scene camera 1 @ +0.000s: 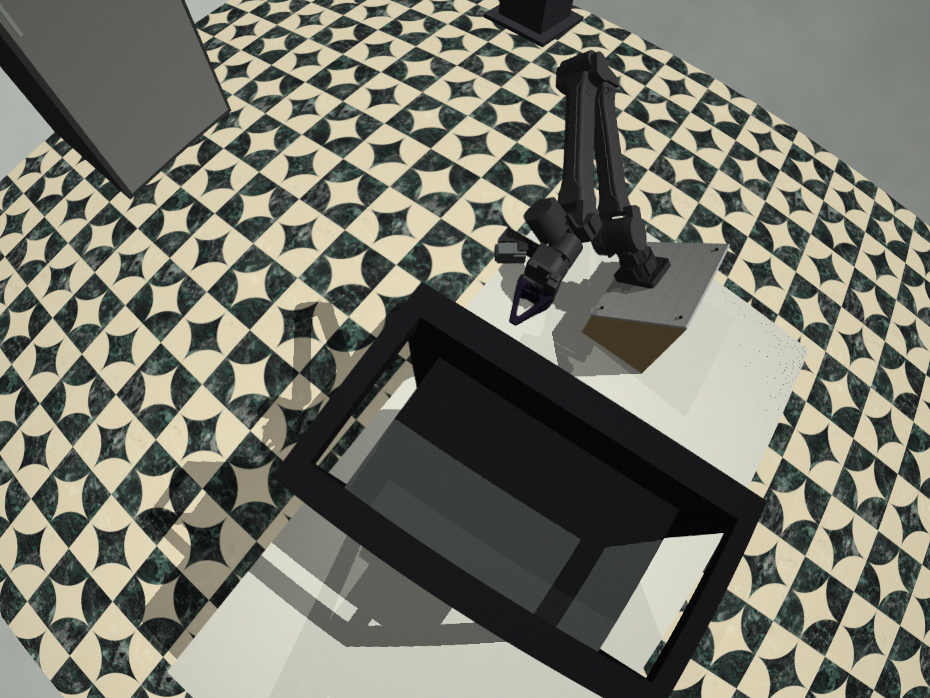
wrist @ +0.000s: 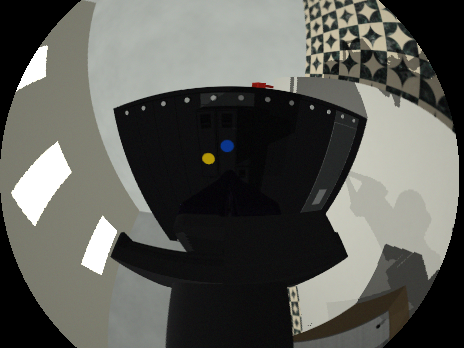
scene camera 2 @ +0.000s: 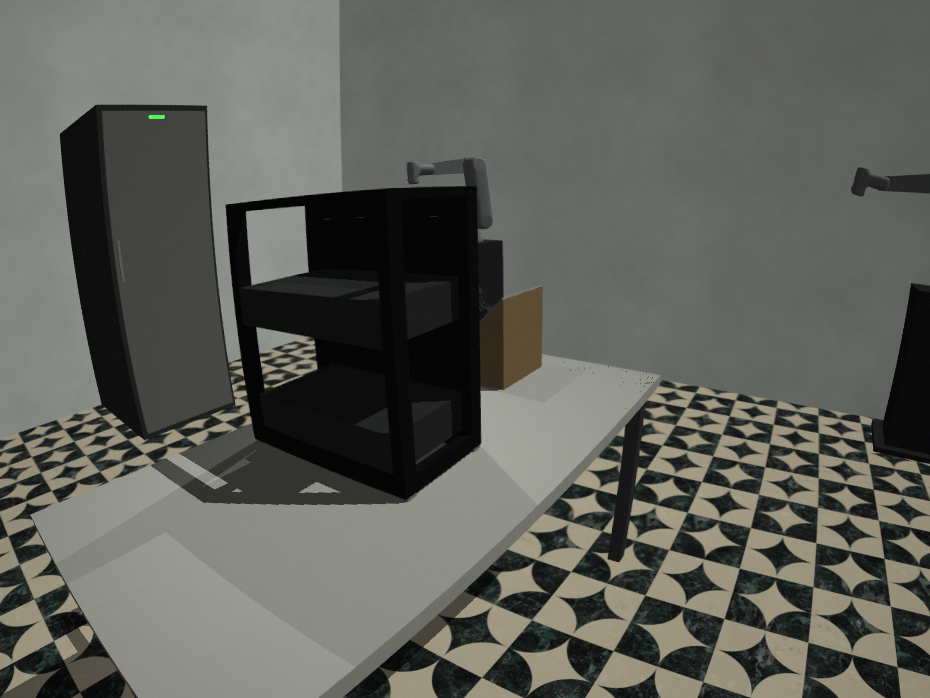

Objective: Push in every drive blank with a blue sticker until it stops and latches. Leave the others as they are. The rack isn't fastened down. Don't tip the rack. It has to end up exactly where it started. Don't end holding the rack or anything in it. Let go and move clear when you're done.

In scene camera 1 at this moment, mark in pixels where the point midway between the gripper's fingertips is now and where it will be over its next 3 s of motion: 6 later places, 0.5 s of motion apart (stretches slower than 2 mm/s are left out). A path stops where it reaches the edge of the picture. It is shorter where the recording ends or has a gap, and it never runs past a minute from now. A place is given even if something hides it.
The gripper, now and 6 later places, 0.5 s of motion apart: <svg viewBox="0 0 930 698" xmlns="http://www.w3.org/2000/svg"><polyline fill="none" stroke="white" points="512,323 503,345 496,354 491,350 490,354 488,358 481,368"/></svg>
